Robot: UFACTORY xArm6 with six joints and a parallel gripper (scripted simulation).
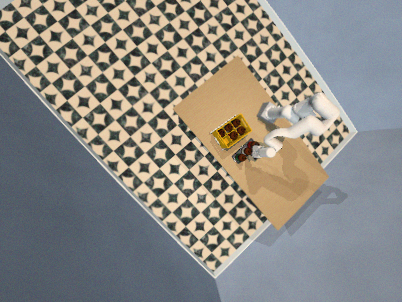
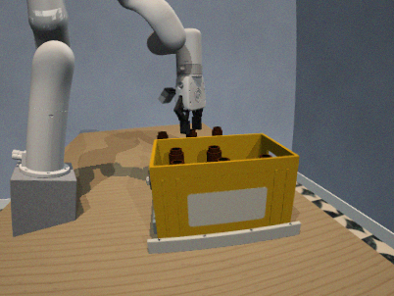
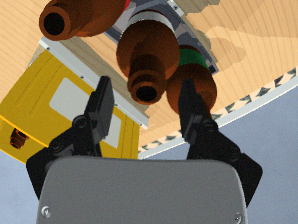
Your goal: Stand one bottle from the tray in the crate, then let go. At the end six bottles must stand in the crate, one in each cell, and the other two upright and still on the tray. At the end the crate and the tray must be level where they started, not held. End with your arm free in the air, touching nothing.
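Now: hand 16 cm above the grey tray. Round my hand: yellow crate (1 cm ahead, 25 cm to the right, 9 cm below).
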